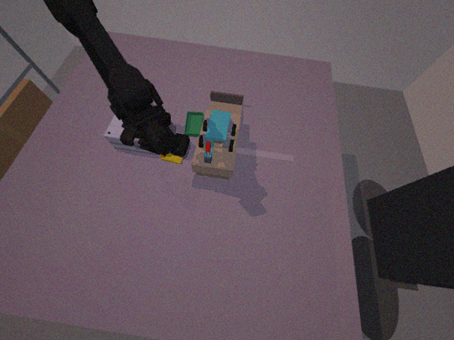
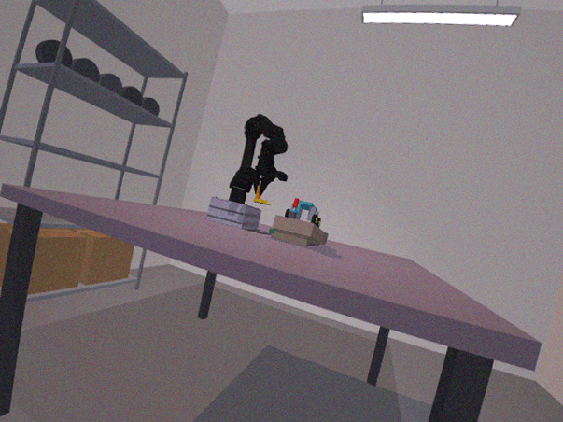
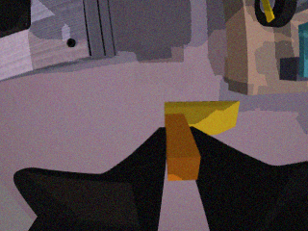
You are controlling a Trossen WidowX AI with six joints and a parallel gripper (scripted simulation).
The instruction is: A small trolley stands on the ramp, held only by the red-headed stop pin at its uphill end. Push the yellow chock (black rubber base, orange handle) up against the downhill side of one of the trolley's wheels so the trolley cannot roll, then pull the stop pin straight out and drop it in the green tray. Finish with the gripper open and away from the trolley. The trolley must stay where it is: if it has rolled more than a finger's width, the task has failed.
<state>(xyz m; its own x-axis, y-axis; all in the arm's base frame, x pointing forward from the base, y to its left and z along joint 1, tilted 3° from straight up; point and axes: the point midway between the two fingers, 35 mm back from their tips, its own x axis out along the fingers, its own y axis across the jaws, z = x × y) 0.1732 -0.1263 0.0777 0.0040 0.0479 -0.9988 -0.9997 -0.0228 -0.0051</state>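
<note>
The blue trolley is 150 mm to the left of my gripper tip, 150 mm ahead of it and 40 mm below it. The rest, counted from my gripper tip: tan ramp (160 mm to the left, 150 mm ahead, 100 mm below); red-headed stop pin (140 mm ahead, 60 mm to the left, 20 mm below); yellow chock (20 mm ahead, 10 mm below).
</note>
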